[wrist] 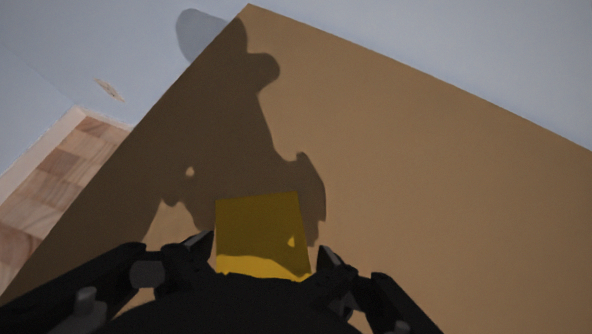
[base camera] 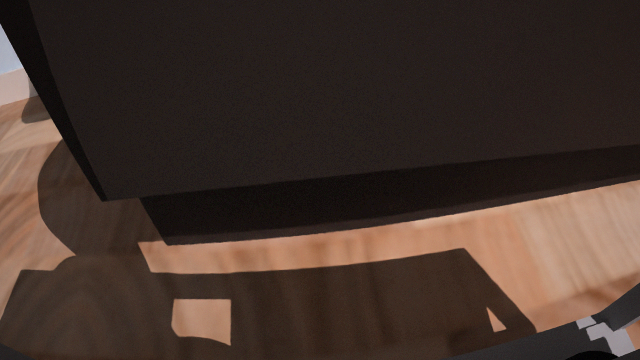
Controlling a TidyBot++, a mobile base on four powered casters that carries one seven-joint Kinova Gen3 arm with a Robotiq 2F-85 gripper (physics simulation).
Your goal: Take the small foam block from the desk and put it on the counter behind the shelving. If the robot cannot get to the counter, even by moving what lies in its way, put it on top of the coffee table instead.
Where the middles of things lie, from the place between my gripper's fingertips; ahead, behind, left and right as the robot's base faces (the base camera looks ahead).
My gripper is now 1 cm past the small yellow foam block point(wrist: 262, 236) and 1 cm below it.
